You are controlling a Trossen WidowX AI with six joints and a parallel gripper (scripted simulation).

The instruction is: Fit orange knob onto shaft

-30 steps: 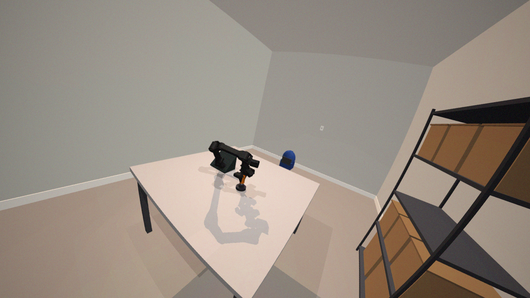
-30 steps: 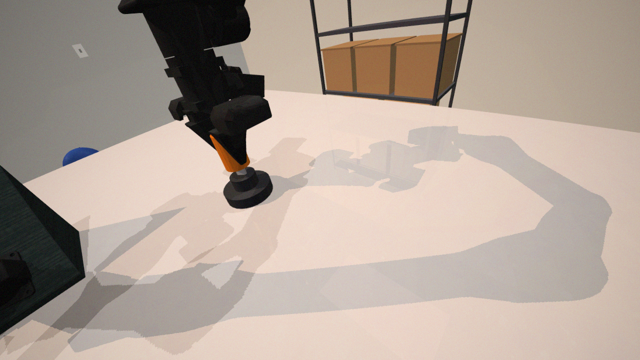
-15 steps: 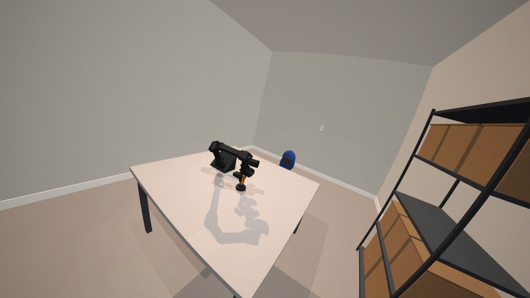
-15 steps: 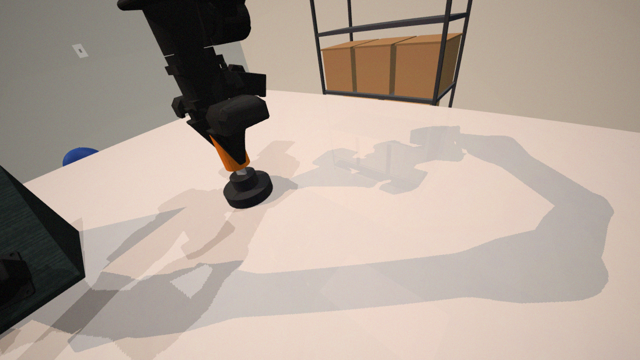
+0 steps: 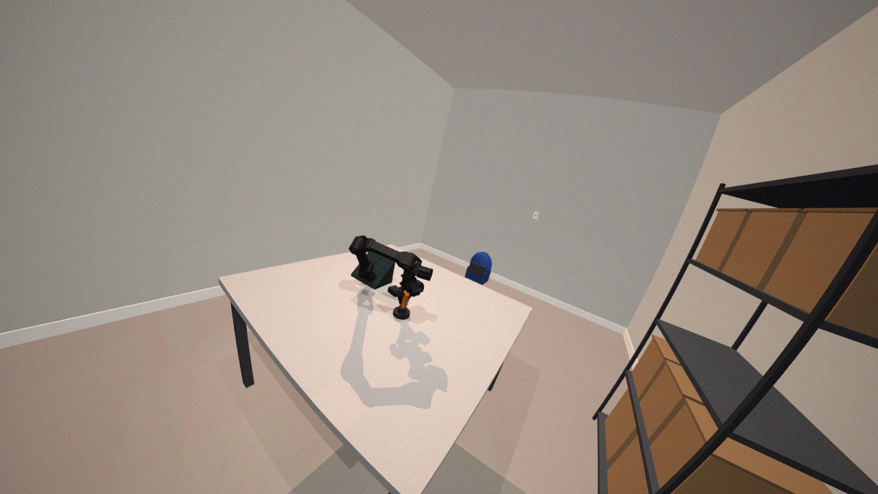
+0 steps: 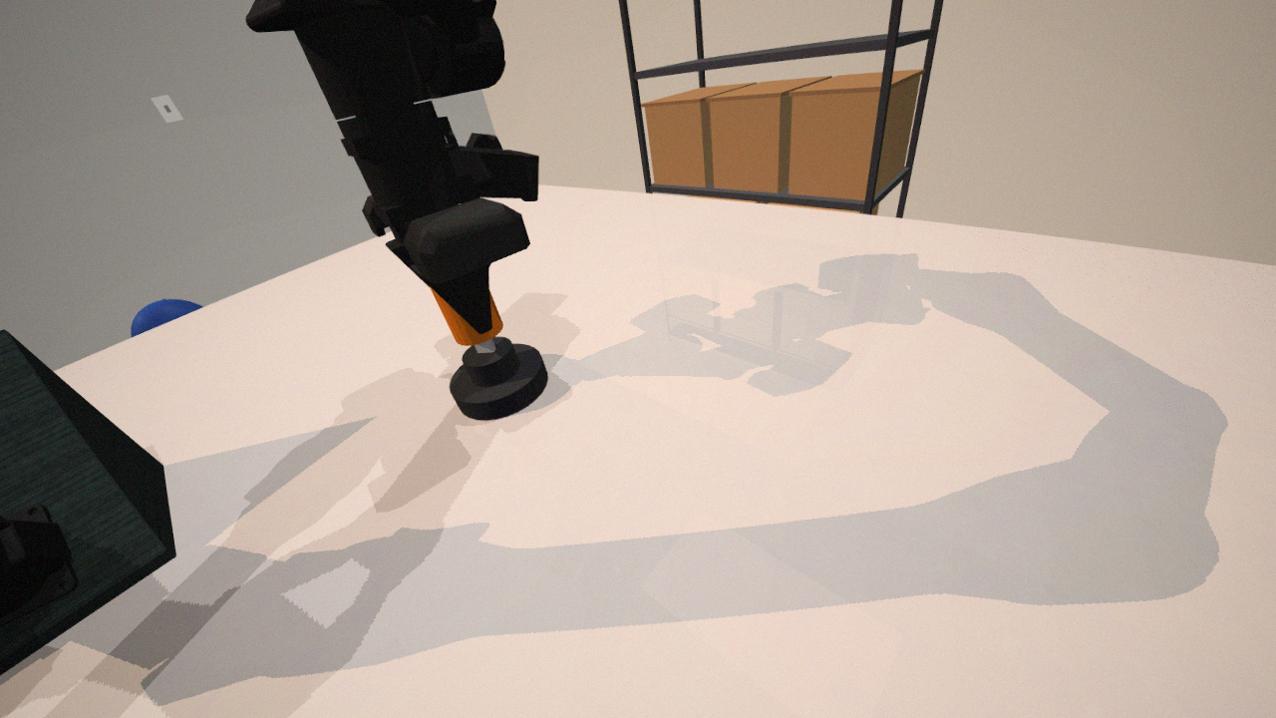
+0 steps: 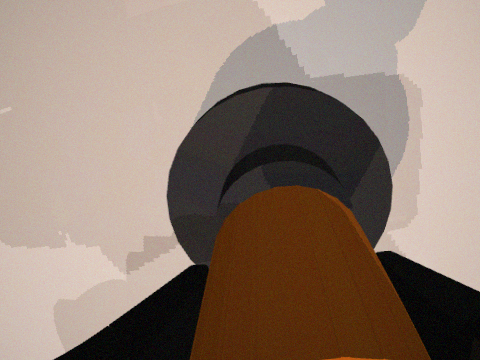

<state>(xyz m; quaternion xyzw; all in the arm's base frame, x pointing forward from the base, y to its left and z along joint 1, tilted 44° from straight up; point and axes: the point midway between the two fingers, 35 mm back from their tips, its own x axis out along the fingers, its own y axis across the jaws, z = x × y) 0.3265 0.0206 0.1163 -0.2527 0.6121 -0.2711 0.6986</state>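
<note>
The orange knob is 30 mm above my gripper tip. Also, from my gripper tip: round black pedestal 40 mm below.
</note>
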